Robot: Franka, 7 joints.
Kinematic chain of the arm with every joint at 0, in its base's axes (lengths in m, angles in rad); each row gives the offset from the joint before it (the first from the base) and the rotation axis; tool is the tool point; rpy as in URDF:
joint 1: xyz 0 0 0.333 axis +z
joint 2: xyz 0 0 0 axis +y
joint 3: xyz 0 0 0.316 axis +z
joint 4: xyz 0.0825 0 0 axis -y
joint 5: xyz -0.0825 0 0.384 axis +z
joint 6: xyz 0 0 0 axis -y
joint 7: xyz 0.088 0 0 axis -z
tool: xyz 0 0 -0.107 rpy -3.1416 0 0
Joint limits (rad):
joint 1: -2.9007..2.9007
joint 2: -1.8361..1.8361
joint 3: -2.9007..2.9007
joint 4: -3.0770..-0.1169
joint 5: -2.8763..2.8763
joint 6: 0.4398..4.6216
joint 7: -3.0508..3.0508
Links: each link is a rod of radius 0.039 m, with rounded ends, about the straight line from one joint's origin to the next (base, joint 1, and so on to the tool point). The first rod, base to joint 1, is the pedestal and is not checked.
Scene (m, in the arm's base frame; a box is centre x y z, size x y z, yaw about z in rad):
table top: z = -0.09
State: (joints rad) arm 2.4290 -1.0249 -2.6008 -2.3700 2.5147 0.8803 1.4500
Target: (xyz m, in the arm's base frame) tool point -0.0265 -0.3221 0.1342
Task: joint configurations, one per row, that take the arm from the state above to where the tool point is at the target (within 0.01 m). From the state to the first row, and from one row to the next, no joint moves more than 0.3 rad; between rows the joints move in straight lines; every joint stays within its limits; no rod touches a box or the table.
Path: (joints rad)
1: 2.1629 -0.9627 -2.6608 -2.4698 2.5870 0.8150 1.4500
2: 1.8969 -0.9005 -2.7208 -2.5697 2.6593 0.7497 1.4500
3: 1.6308 -0.8383 -2.7807 -2.6695 2.7317 0.6845 1.4500
4: 1.3647 -0.7761 -2.8407 -2.7693 2.8040 0.6192 1.4500
5: 1.0987 -0.7139 -2.9007 -2.8691 2.8763 0.5539 1.4500

